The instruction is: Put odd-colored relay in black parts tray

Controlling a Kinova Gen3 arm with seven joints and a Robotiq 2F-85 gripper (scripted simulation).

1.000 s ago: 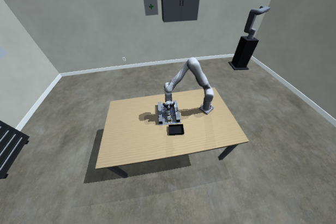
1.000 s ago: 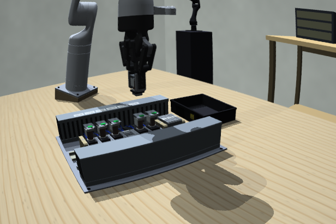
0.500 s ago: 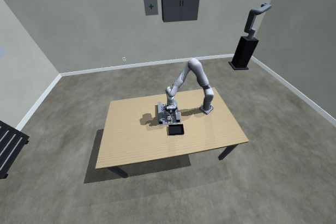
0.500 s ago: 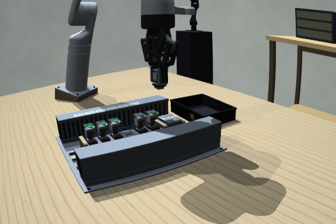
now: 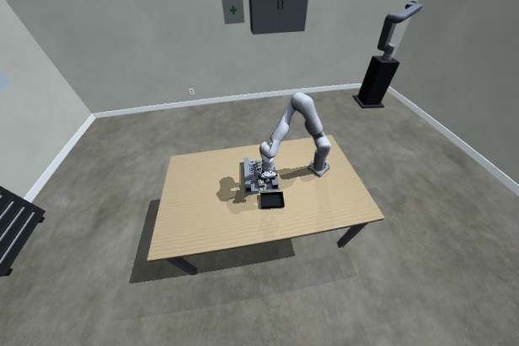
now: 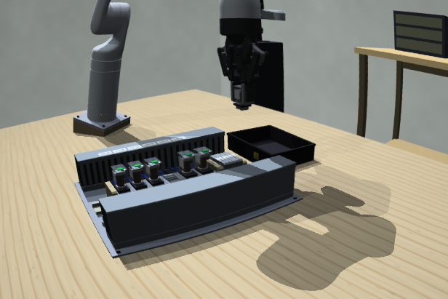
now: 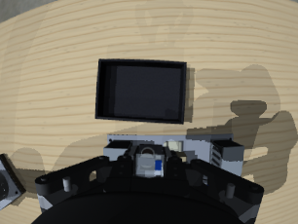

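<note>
Right now my hand is 120 mm above the black parts tray, 80 mm to the right of it and 30 mm past it. Also, from my hand: relay (10 mm below).
</note>
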